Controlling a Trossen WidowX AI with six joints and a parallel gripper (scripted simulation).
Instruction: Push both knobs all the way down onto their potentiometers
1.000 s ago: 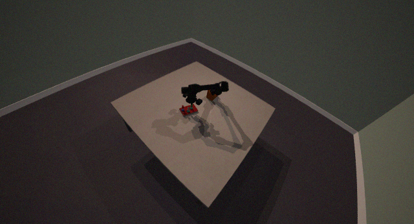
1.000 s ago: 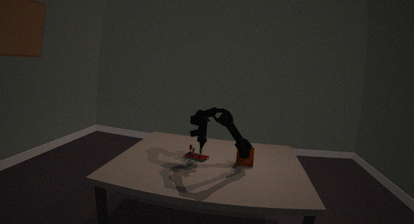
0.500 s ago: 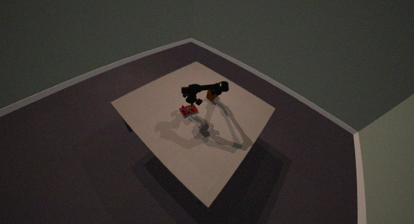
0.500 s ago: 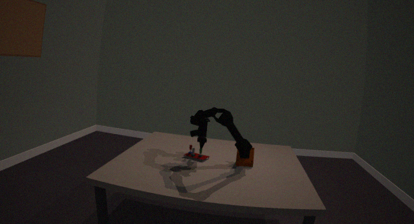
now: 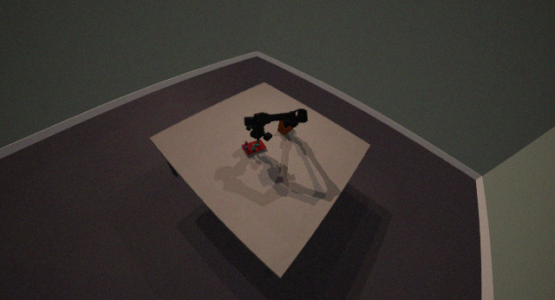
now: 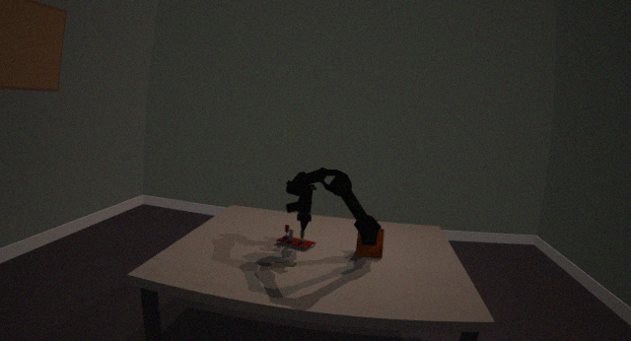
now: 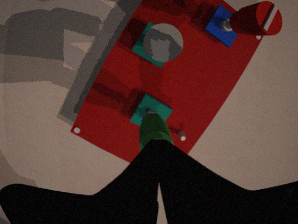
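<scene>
The green knob lies 20 mm below my gripper tip. The rest, counted from my gripper tip: red knob 80 mm ahead, 50 mm to the right, 10 mm below.
</scene>
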